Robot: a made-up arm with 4 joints.
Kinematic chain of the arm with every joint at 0, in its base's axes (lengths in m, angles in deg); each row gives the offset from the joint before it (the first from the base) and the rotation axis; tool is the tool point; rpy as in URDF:
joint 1: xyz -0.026 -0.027 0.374 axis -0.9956 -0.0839 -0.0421
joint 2: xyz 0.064 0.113 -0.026 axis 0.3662 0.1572 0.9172
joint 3: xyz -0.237 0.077 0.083 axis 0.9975 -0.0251 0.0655
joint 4: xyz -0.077 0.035 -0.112 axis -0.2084 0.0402 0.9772
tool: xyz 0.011 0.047 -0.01 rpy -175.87 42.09 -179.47
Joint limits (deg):
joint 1: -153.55..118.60
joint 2: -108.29..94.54
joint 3: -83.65..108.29
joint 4: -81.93..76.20
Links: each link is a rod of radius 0.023 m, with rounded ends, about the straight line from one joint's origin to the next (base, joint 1, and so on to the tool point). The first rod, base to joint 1, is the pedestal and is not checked.
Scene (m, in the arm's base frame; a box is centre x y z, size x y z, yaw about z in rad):
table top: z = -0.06
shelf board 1: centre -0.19 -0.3 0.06 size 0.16 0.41 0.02 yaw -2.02
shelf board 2: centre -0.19 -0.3 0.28 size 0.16 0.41 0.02 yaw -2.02
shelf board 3: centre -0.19 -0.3 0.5 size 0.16 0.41 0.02 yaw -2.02
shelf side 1: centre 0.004 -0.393 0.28 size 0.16 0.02 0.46 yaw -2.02
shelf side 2: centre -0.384 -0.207 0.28 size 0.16 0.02 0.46 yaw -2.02
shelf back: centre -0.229 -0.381 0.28 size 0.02 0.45 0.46 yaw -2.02
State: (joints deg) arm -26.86 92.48 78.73 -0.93
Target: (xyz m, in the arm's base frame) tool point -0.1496 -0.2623 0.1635
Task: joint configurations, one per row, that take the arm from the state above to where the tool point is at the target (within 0.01 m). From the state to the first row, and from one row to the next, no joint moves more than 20 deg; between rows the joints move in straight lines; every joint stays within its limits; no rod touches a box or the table.
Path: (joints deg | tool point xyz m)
1: -25.05 82.98 59.32 -5.54 | -0.1784 -0.2327 0.4110
2: -23.24 73.48 39.90 -10.14 | -0.2344 -0.1619 0.4110
3: -21.43 63.98 20.49 -14.75 | -0.2625 -0.0927 0.3959
4: -19.63 54.48 1.07 -19.36 | -0.2672 -0.0381 0.3717
5: -17.82 44.98 -18.34 -23.96 | -0.2572 -0.0053 0.3474
6: 1.67 35.81 -19.38 -25.86 | -0.2641 0.0280 0.3296
7: 21.16 26.64 -20.41 -27.77 | -0.2631 0.0487 0.2860
8: 40.65 17.47 -21.45 -29.67 | -0.2535 0.0426 0.2266
9: 60.14 8.30 -22.48 -31.57 | -0.2357 0.0024 0.1676
10: 79.62 -0.86 -23.52 -33.48 | -0.2110 -0.0703 0.1278
11: 99.11 -10.03 -24.55 -35.38 | -0.1814 -0.1646 0.1233
12: 118.60 -19.20 -25.58 -37.28 | -0.1496 -0.2623 0.1635

